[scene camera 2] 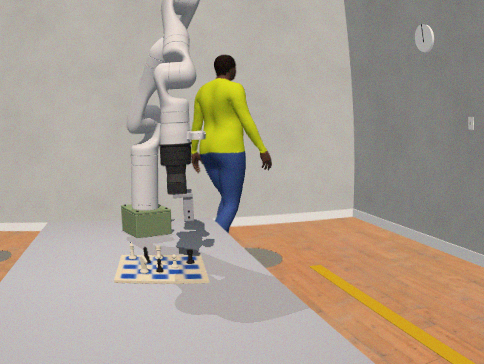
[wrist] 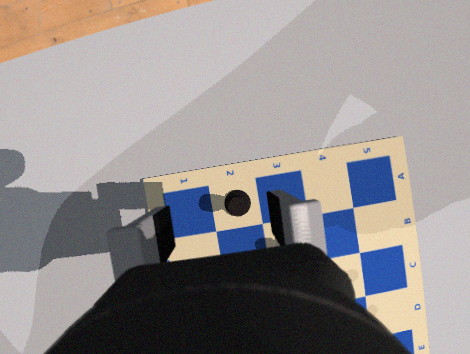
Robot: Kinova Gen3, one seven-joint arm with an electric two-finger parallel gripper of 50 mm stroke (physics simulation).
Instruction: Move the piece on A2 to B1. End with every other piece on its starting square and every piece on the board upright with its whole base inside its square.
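Places are measured from the arm's base along level axes (x ahead, y left, z up), in millimetres.
Pixels of known places: gripper, fingertip midpoint: (scene camera 2: 188, 218) (wrist: 220, 219); arm's base at its link origin: (scene camera 2: 145, 207).
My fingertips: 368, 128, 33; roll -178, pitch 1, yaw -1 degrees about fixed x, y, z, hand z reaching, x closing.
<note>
Ahead of a thing's pixels: the offset from my fingertips to its top centre, as dx, dy, dz. "pt": to the spot under its first point.
The black piece on A2 {+9, -2, -78} (scene camera 2: 190, 257) (wrist: 237, 203) stands upright on the cream square at the board's A edge; its round top shows in the wrist view. The chessboard (scene camera 2: 120, 279) (wrist: 385, 148) has blue and cream squares. The cream B1 square {pt -32, -29, -111} (wrist: 192, 243) shows no piece on its visible part; the gripper hides the rest. My gripper (scene camera 2: 188, 219) (wrist: 220, 219) is open and empty, pointing down, well above the board. In the wrist view the A2 piece shows between and slightly beyond the fingertips.
White pieces {-32, -154, -68} (scene camera 2: 132, 251) {-35, -82, -78} (scene camera 2: 158, 251) {+43, -42, -80} (scene camera 2: 174, 261) {+88, -117, -72} (scene camera 2: 144, 265) and black pieces {+5, -114, -80} (scene camera 2: 146, 255) {+81, -80, -80} (scene camera 2: 159, 265) stand on other squares; the gripper hides them in the wrist view. The green robot base (scene camera 2: 146, 221) is behind the board. A person (scene camera 2: 222, 115) stands beyond the table.
</note>
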